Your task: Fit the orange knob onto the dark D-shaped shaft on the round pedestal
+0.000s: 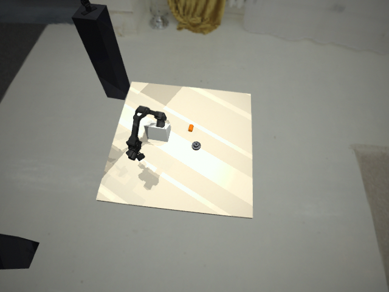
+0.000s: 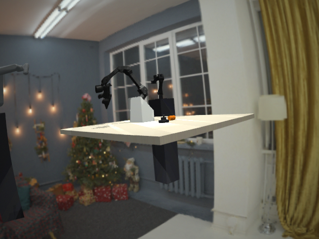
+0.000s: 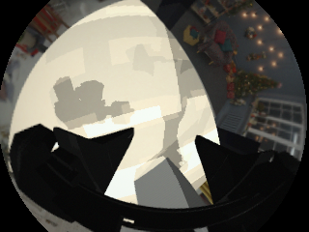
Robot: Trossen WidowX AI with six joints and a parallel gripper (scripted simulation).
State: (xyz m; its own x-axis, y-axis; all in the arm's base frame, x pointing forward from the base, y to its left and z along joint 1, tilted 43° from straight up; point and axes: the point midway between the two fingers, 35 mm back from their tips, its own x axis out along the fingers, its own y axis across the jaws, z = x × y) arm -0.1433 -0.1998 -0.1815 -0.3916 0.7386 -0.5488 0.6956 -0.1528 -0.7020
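My gripper tip is now 41 cm to the right of the orange knob, 40 cm short of it and 14 cm above it. Round my gripper tip: dark round pedestal 49 cm ahead, 24 cm to the left, 13 cm below.
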